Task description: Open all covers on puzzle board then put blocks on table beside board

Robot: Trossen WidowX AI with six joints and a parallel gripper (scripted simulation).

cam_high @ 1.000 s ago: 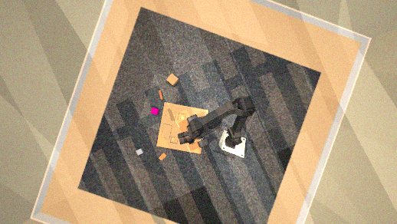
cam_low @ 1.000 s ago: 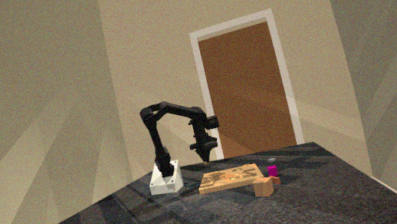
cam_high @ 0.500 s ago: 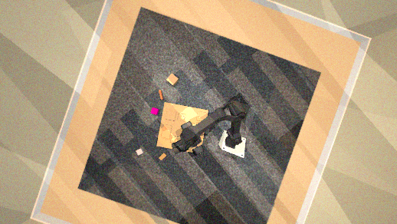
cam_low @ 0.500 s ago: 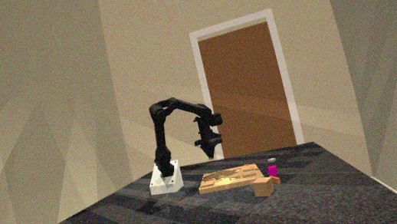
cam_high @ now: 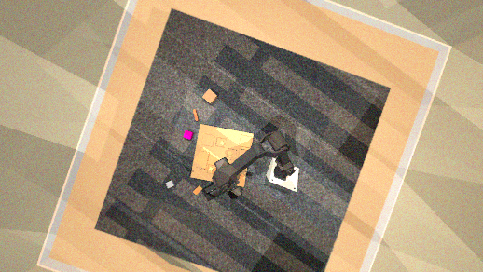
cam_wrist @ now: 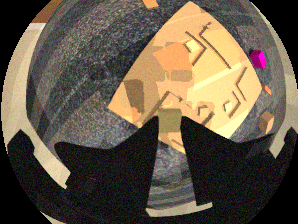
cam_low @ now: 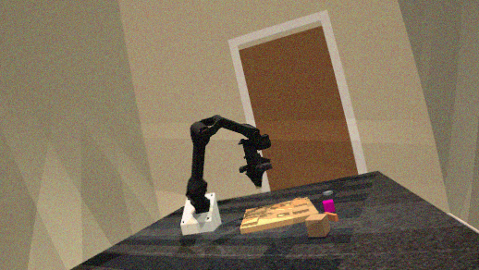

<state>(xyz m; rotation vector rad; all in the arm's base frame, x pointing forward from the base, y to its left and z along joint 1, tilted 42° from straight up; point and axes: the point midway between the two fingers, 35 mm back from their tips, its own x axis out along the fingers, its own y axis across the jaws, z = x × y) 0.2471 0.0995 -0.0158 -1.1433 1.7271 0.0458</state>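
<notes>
Now: the tan wooden puzzle board 110 mm below my gripper tip, 80 mm to the right of it and 70 mm ahead of it. The rest, counted from my gripper tip: magenta block 280 mm ahead, 110 mm to the right, 110 mm below; orange block 280 mm ahead, 230 mm to the right, 120 mm below; grey block 290 mm ahead, 180 mm to the left, 120 mm below.
</notes>
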